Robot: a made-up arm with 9 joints. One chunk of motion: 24 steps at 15 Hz.
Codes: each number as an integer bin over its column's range. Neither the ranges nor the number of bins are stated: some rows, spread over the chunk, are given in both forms.
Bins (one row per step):
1: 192 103 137 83 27 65
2: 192 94 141 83 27 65
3: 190 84 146 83 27 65
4: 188 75 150 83 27 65
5: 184 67 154 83 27 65
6: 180 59 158 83 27 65
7: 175 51 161 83 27 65
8: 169 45 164 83 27 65
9: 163 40 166 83 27 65
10: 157 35 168 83 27 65
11: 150 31 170 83 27 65
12: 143 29 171 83 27 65
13: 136 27 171 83 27 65
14: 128 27 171 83 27 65
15: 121 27 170 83 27 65
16: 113 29 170 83 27 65
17: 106 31 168 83 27 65
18: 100 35 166 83 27 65
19: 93 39 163 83 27 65
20: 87 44 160 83 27 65
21: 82 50 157 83 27 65
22: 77 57 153 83 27 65
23: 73 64 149 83 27 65
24: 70 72 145 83 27 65
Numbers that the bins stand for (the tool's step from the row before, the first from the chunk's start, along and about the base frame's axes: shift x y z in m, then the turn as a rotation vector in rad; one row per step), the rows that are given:
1: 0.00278 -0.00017 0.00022 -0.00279 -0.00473 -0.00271
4: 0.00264 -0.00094 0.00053 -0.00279 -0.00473 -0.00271
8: 0.00196 -0.00176 0.00086 -0.00279 -0.00473 -0.00271
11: 0.00129 -0.00215 0.00100 -0.00279 -0.00473 -0.00271
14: 0.00052 -0.00226 0.00102 -0.00279 -0.00473 -0.00271
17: -0.00026 -0.00215 0.00095 -0.00279 -0.00473 -0.00271
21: -0.00111 -0.00163 0.00069 -0.00279 -0.00473 -0.00271
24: -0.00153 -0.00102 0.00041 -0.00279 -0.00473 -0.00271
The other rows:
2: 0.00278 -0.00042 0.00032 -0.00279 -0.00473 -0.00271
3: 0.00271 -0.00069 0.00044 -0.00279 -0.00473 -0.00271
5: 0.00249 -0.00116 0.00062 -0.00279 -0.00473 -0.00271
6: 0.00235 -0.00138 0.00072 -0.00279 -0.00473 -0.00271
7: 0.00218 -0.00160 0.00079 -0.00279 -0.00473 -0.00271
9: 0.00175 -0.00190 0.00091 -0.00279 -0.00473 -0.00271
10: 0.00154 -0.00204 0.00095 -0.00279 -0.00473 -0.00271
12: 0.00105 -0.00220 0.00102 -0.00279 -0.00473 -0.00271
13: 0.00080 -0.00226 0.00102 -0.00279 -0.00473 -0.00271
15: 0.00027 -0.00226 0.00100 -0.00279 -0.00473 -0.00271
16: -0.00001 -0.00220 0.00100 -0.00279 -0.00473 -0.00271
18: -0.00047 -0.00204 0.00091 -0.00279 -0.00473 -0.00271
19: -0.00072 -0.00193 0.00084 -0.00279 -0.00473 -0.00271
20: -0.00093 -0.00179 0.00076 -0.00279 -0.00473 -0.00271
22: -0.00128 -0.00144 0.00060 -0.00279 -0.00473 -0.00271
23: -0.00142 -0.00124 0.00051 -0.00279 -0.00473 -0.00271

